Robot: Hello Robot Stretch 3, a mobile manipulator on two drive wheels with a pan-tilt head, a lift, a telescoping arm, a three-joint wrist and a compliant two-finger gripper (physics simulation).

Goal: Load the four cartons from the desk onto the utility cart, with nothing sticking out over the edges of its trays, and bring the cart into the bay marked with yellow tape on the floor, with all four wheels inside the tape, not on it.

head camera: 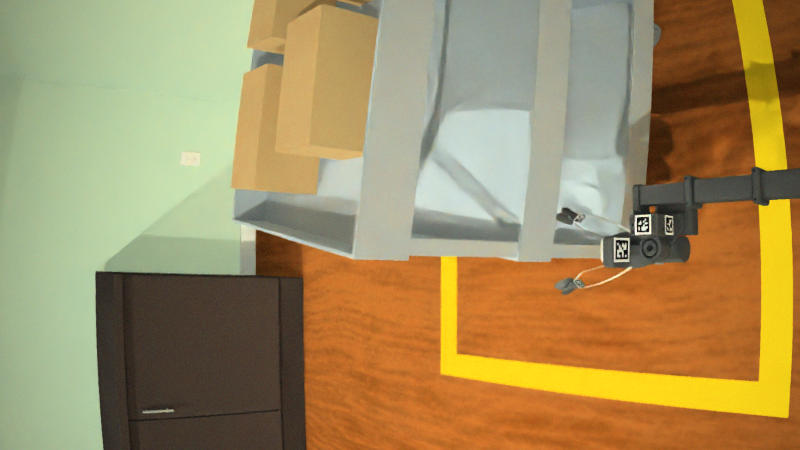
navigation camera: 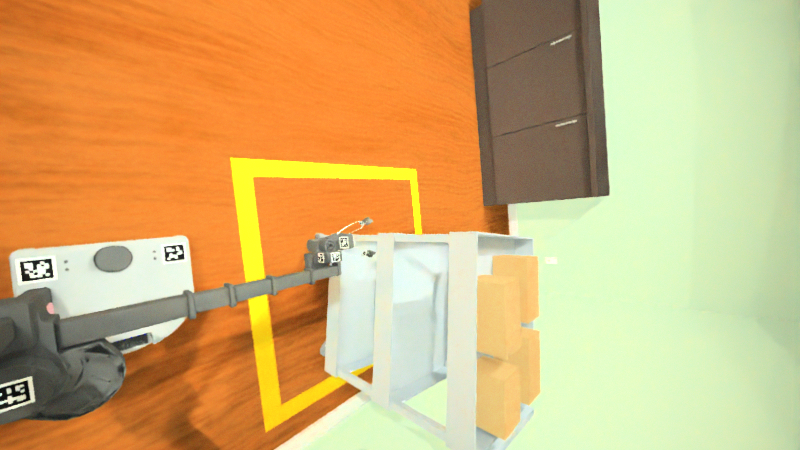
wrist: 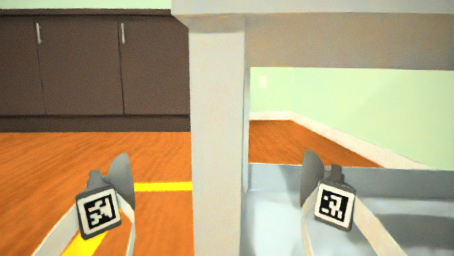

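Pixels of known places: robot's base at its link origin: (navigation camera: 113, 256).
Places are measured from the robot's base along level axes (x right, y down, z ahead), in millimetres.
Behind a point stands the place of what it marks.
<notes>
The grey utility cart (head camera: 391, 139) {x 676, y -825, z -162 mm} (navigation camera: 463, 335) {x 657, y -827, z -288 mm} stands upright, partly over the bay's yellow tape (head camera: 774, 279) {x 404, y -1, z 41 mm} (navigation camera: 246, 223) {x 390, y -1, z 74 mm} (wrist: 162, 186) {x 1471, y -1, z 190 mm}. One caster (head camera: 657, 34) {x 655, y -38, z -555 mm} (navigation camera: 322, 349) {x 656, y -38, z -554 mm} shows beside its lower tray; the other wheels are hidden. Four brown cartons sit on the top tray: one (head camera: 330, 83) {x 741, y -886, z -246 mm} (navigation camera: 497, 316) {x 740, y -890, z -249 mm}, one (head camera: 268, 134) {x 921, y -896, z -203 mm} (navigation camera: 520, 274) {x 925, y -891, z -168 mm}, one (head camera: 274, 22) {x 902, y -910, z -396 mm} (navigation camera: 530, 363) {x 908, y -912, z -455 mm} and one (navigation camera: 497, 397) {x 704, y -892, z -465 mm} at the navigation view's bottom. My gripper (head camera: 566, 250) {x 761, y -357, z -22 mm} (navigation camera: 367, 237) {x 761, y -357, z -22 mm} is open, low at the cart's near corner. In the wrist view its fingers stand wide on either side of a cart leg (wrist: 217, 100) {x 705, y -415, z -21 mm}, apart from it.
A dark cabinet (head camera: 201, 347) {x 2400, y -525, z 374 mm} (navigation camera: 537, 89) {x 2396, y -554, z 954 mm} (wrist: 80, 65) {x 2394, y -519, z 971 mm} stands along the wall (head camera: 55, 167) {x 3044, y -1142, z -418 mm} (navigation camera: 699, 251) {x 3043, y -1435, z -395 mm} (wrist: 350, 105) {x 2018, y -271, z -880 mm}, beyond the bay. My extended arm (head camera: 721, 187) {x 356, y -470, z -106 mm} (navigation camera: 206, 296) {x 143, y -474, z -92 mm} crosses the tape from my base (navigation camera: 134, 279) {x 36, y -160, z -62 mm}, which is outside the bay. A wall runs close beside the cart's far end.
</notes>
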